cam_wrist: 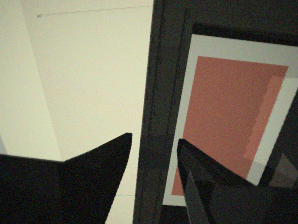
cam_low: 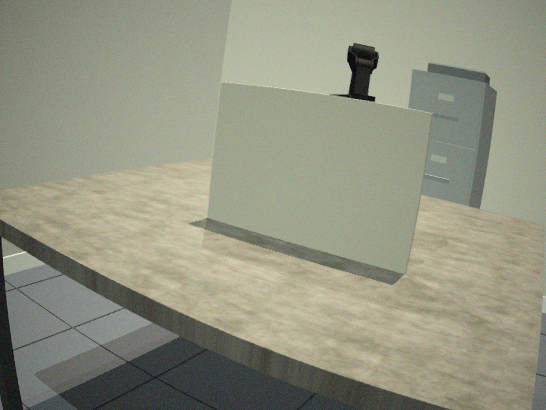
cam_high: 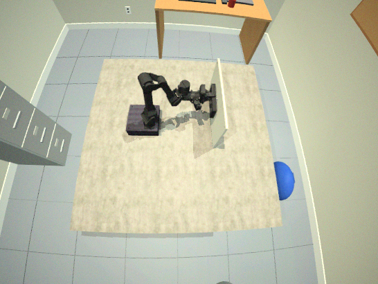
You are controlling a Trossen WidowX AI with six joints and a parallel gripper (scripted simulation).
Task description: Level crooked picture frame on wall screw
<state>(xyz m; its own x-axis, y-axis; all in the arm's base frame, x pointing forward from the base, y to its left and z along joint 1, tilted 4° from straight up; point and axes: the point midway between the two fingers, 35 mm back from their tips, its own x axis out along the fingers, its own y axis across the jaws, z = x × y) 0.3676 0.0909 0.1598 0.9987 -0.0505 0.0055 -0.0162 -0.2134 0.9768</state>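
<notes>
The picture frame is 5 cm below my gripper tip and 1 cm ahead of it. From my gripper tip the other things lie so: wall panel 7 cm below, 2 cm ahead, 1 cm to the right.
</notes>
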